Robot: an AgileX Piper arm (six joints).
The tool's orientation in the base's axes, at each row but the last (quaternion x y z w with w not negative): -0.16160, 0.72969, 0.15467, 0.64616; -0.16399, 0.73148, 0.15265, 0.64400; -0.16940, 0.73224, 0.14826, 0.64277; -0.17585, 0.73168, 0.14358, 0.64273; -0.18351, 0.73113, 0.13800, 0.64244; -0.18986, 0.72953, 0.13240, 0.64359; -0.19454, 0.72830, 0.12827, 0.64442
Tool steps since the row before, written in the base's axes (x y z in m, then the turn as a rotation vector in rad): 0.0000, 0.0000, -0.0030, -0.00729, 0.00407, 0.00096; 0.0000, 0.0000, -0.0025, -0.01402, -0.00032, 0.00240; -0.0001, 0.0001, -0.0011, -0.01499, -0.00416, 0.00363; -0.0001, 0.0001, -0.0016, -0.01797, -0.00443, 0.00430; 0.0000, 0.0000, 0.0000, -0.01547, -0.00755, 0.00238; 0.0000, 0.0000, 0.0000, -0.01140, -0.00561, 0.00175; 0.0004, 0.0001, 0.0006, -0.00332, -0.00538, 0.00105
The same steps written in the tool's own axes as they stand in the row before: 0.0030, -0.0001, 0.0004, -0.00028, 0.00686, -0.00485; 0.0025, 0.0000, 0.0003, -0.00073, 0.00586, -0.01294; 0.0011, 0.0001, 0.0001, -0.00162, 0.00284, -0.01564; 0.0016, 0.0002, 0.0002, -0.00193, 0.00390, -0.01850; 0.0000, 0.0000, 0.0000, -0.00001, 0.00006, -0.01738; 0.0000, 0.0000, 0.0000, 0.00000, 0.00000, -0.01283; -0.0006, -0.0001, 0.0003, -0.00009, -0.00337, -0.00545
